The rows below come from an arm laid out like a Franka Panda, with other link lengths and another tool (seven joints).
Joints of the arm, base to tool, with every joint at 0 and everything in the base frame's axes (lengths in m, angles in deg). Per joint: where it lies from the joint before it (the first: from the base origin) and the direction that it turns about. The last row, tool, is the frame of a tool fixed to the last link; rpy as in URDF.
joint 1: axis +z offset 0 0 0.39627
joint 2: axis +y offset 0 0 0
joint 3: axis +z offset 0 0 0.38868
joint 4: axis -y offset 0.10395 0 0
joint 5: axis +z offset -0.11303 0 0.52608
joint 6: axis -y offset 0 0 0
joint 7: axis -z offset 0.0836 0 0
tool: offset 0.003 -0.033 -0.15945 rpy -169.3 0 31.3
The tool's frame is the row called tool.
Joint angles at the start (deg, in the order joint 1, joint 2, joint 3, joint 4, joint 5, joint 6, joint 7):
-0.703 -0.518 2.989 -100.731 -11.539 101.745 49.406
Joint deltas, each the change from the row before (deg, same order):
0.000 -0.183 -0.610 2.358 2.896 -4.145 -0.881
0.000 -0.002 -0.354 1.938 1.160 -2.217 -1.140
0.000 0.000 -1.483 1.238 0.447 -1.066 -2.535
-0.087 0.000 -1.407 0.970 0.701 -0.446 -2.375
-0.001 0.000 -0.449 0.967 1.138 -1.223 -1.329
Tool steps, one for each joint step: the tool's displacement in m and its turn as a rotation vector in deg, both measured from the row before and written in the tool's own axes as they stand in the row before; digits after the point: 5 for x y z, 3 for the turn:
-0.00538 0.00366 -0.02067 2.110 -2.343 1.100
-0.00116 0.00209 -0.01721 0.981 -0.715 -0.260
0.00380 0.01701 -0.01243 0.437 -0.300 -0.829
0.00388 0.01626 -0.01017 0.764 0.046 -0.750
-0.00115 0.00274 -0.00818 1.060 -0.633 -0.613

